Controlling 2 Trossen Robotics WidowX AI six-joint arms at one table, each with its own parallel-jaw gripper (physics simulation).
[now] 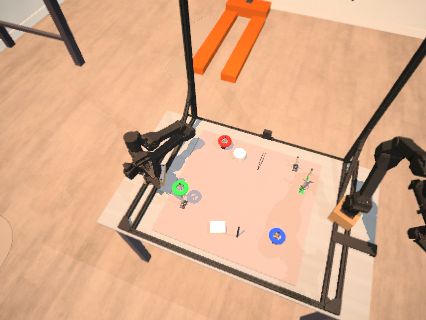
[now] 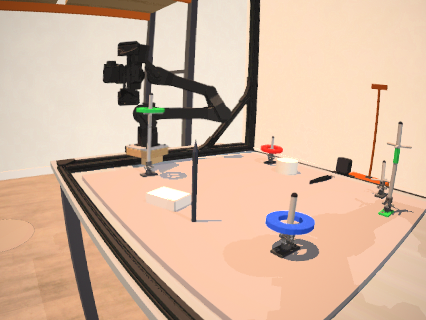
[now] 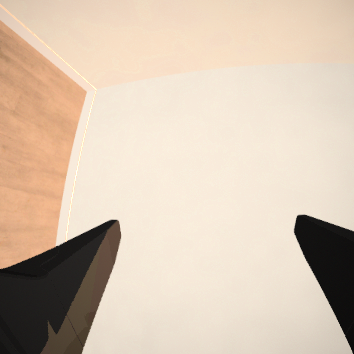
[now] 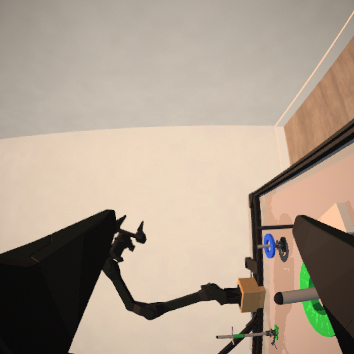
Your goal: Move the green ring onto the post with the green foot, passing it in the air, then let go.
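Pixels of known places: left gripper, fingertip midpoint: (image 3: 209, 227) (image 4: 134, 217); right gripper, fingertip midpoint: (image 1: 156, 183) (image 2: 121, 71) (image 4: 206, 222); left arm's base at its link origin: (image 1: 349, 210) (image 4: 238, 294).
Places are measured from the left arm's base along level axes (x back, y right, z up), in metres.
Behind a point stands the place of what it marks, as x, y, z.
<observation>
The green ring (image 1: 173, 190) @[-0.599, -0.482, 0.096] (image 2: 157, 110) @[-0.557, -0.437, 0.091] (image 4: 312, 320) @[-0.590, -0.422, 0.093] lies level high on a tall grey post (image 2: 149, 135) @[-0.585, -0.453, 0.027] (image 4: 300, 296) @[-0.593, -0.454, 0.113] at the left of the mat. The post with the green foot (image 1: 307, 179) @[-0.217, -0.016, 0.036] (image 2: 397, 156) @[-0.216, -0.013, 0.048] (image 4: 238, 336) @[-0.227, -0.012, 0.048] stands at the right, bare of rings, with a green band and a thin crosspiece. My right gripper (image 1: 156, 181) @[-0.627, -0.529, 0.190] (image 2: 128, 72) @[-0.627, -0.529, 0.190] (image 4: 206, 222) @[-0.627, -0.529, 0.190] is open and empty, raised to the left of the ring. My left gripper (image 1: 415, 210) (image 3: 209, 227) @[0.223, -0.260, 0.459] (image 4: 134, 217) @[0.223, -0.260, 0.459] is open and empty, beyond the table's right edge.
A red ring (image 1: 220, 138) @[-0.697, -0.074, -0.024] (image 2: 264, 148) @[-0.668, -0.096, -0.027] and a blue ring (image 1: 270, 233) @[-0.196, -0.308, -0.028] (image 2: 272, 223) @[-0.164, -0.329, -0.026] sit on short posts. A white block (image 1: 217, 227) @[-0.390, -0.435, -0.057] (image 2: 167, 198) @[-0.364, -0.438, -0.057], an upright black stick (image 1: 238, 231) @[-0.298, -0.404, 0.004] (image 2: 194, 185) @[-0.297, -0.403, -0.011], a white cylinder (image 1: 239, 154) @[-0.564, -0.075, -0.042] (image 2: 287, 166) @[-0.541, -0.084, -0.053] and another short post (image 1: 295, 166) @[-0.312, 0.066, -0.052] (image 2: 383, 172) @[-0.317, 0.074, -0.017] stand around.
</observation>
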